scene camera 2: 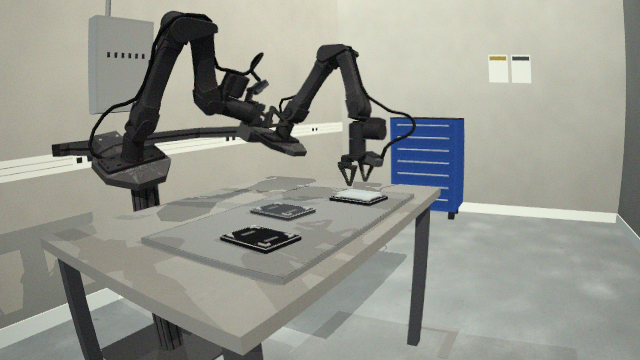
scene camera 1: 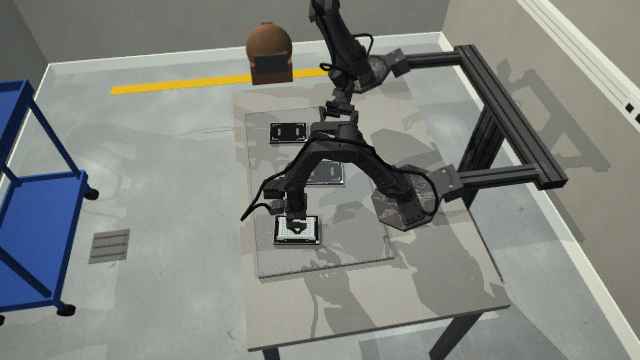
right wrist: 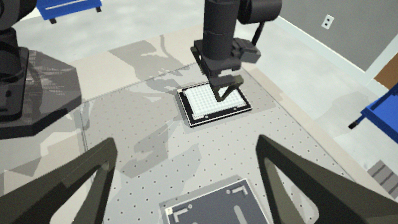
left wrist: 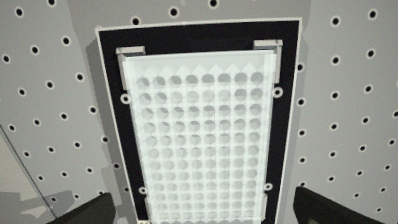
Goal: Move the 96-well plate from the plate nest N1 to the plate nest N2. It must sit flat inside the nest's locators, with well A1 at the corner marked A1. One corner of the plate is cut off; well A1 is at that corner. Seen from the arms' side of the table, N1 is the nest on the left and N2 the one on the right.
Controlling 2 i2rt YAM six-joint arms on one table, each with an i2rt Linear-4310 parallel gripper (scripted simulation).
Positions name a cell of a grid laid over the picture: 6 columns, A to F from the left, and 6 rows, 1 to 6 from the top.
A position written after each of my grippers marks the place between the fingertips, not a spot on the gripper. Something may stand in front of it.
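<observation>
A white 96-well plate (left wrist: D3) is visible, and the plate can also be seen in the right wrist view (right wrist: D3). My right gripper (scene camera 2: C3) appears in the right wrist view (right wrist: C4) as well. My left gripper (scene camera 2: D4) is visible too, and the same gripper appears in scene camera 1 (scene camera 1: C4), the left wrist view (left wrist: D6) and the right wrist view (right wrist: D3).
</observation>
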